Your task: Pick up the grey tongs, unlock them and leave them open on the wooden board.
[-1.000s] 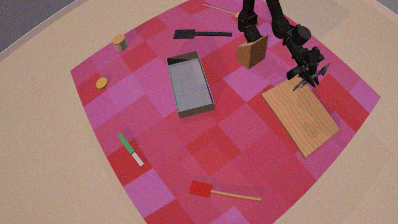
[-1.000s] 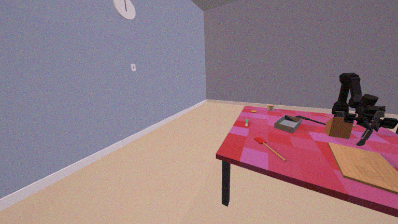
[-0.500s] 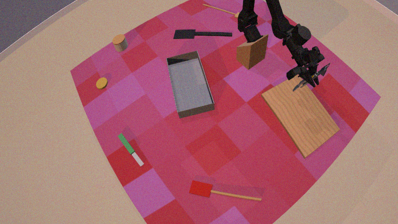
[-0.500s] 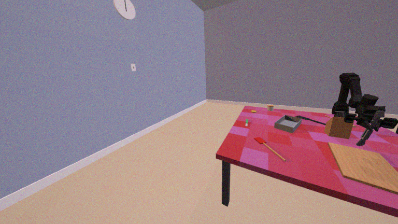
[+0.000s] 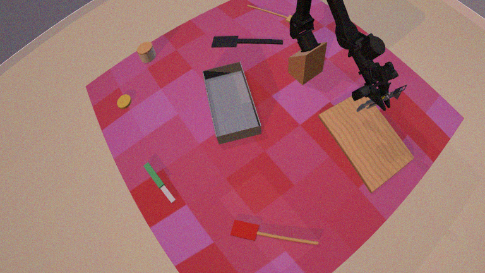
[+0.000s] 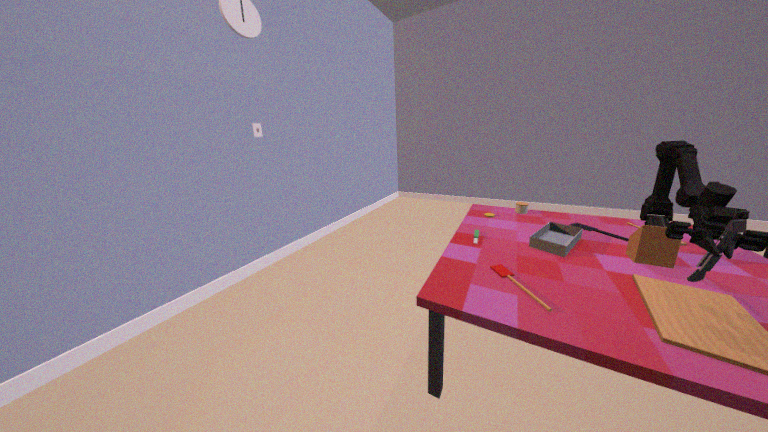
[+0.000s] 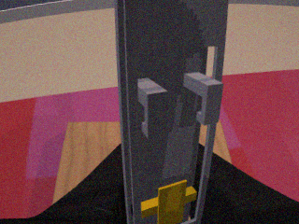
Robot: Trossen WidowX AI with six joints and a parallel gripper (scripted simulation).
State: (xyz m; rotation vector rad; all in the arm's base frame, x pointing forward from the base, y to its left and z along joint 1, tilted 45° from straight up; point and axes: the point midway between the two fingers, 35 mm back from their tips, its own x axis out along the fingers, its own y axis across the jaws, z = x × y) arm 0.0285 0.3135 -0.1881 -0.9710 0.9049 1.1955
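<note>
Now: gripper tip 3 cm to the left of the yellow lock piece and 2 cm below it. Round my gripper tip: wooden board (1 cm to the right, 21 cm below); red spatula (51 cm ahead, 2 cm to the left, 21 cm below); grey roasting tin (31 cm ahead, 45 cm to the right, 18 cm below).
</note>
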